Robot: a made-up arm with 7 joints. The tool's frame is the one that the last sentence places.
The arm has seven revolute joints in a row. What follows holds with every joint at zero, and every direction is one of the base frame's. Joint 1 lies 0.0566 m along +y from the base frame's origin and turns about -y. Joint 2 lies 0.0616 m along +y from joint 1 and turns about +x. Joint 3 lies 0.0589 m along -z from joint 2 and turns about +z. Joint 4 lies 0.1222 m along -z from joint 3 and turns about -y. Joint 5 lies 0.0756 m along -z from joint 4 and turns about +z. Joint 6 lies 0.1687 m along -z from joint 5 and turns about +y. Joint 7 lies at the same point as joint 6 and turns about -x. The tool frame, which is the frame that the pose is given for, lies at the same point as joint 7; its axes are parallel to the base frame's.
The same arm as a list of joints. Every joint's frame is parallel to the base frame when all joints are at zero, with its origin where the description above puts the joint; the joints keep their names.
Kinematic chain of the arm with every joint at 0, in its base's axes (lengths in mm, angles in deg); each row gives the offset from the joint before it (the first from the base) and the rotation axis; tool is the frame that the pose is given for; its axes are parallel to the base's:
joint 1: xyz 0 56.6 0 axis -y
joint 2: xyz 0 61.6 0 axis +x
joint 3: xyz 0 0 -58.9 axis +z
joint 4: xyz 0 0 -122.2 axis -y
joint 5: xyz 0 0 -75.6 axis +z
joint 6: xyz 0 0 -168.7 axis +y
joint 7: xyz 0 0 0 axis -x
tool: xyz 0 0 0

